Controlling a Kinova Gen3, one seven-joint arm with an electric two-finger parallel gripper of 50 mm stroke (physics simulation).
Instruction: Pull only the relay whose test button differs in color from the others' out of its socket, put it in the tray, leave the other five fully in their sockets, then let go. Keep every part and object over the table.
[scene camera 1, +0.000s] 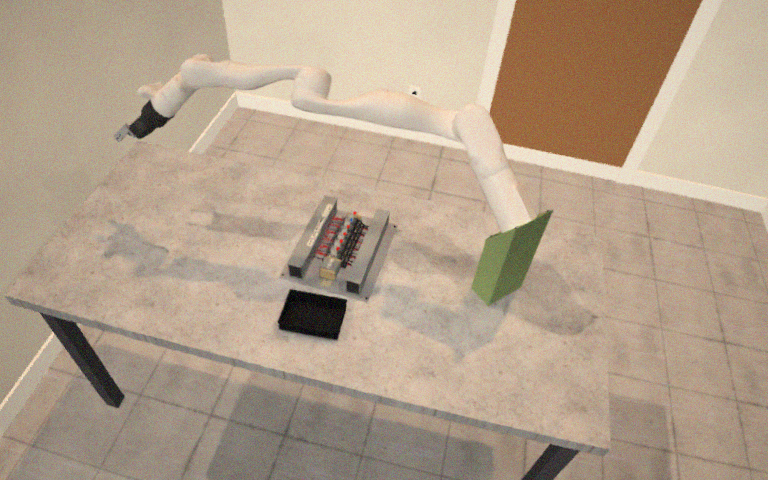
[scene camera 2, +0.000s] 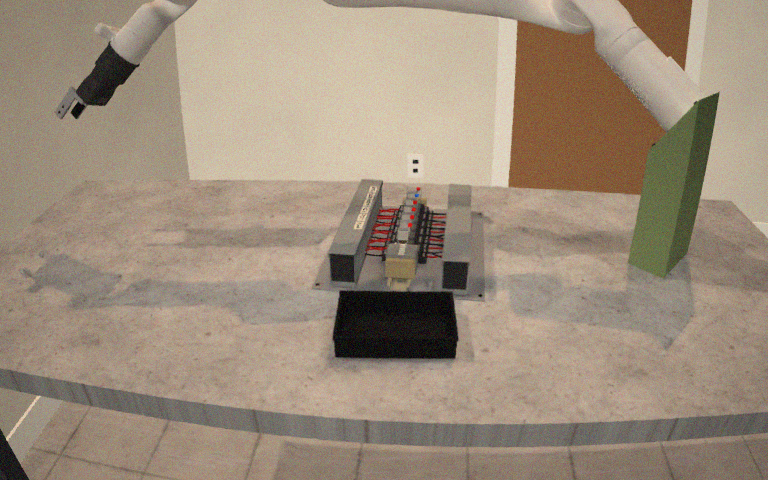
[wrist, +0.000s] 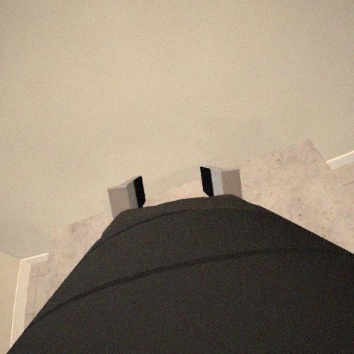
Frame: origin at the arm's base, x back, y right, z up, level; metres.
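Where they show: gripper, between the fingertips: (scene camera 1: 122, 136) (scene camera 2: 66, 115); arm's base, origin of its link: (scene camera 1: 518, 225) (scene camera 2: 686, 117).
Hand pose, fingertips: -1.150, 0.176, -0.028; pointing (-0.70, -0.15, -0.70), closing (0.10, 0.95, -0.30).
Note:
Each offset is from my fingertips to the top centre of the thing, as dx, dy, dz. "spot": to the spot under its first point.
A row of relays stands in sockets between two grey ducts. The relay with the blue test button @[+0.691, -0.037, -0.180] (scene camera 1: 351, 219) (scene camera 2: 416, 195) is second from the far end; the others' buttons, such as the nearest red one @[+0.672, -0.158, -0.180] (scene camera 1: 338, 249) (scene camera 2: 410, 225), are red. The row is small and its seating is hard to make out. The black tray @[spot: +0.649, -0.418, -0.240] (scene camera 1: 308, 333) (scene camera 2: 394, 348) stands in front of the panel, with no relay visible in it. My gripper (scene camera 1: 121, 133) (scene camera 2: 68, 110) (wrist: 172, 183) is open and empty, high up at the far left, well away from the relays and tray. The relays do not show in the wrist view.
The left duct @[+0.595, -0.093, -0.186] (scene camera 1: 310, 237) (scene camera 2: 355, 226), with a label strip, and the right duct @[+0.766, -0.120, -0.186] (scene camera 1: 368, 249) (scene camera 2: 457, 226) flank the relays. Red and black wires run from the sockets to the ducts. A tall green block (scene camera 1: 498, 266) (scene camera 2: 662, 198) stands at the right by the arm's base.

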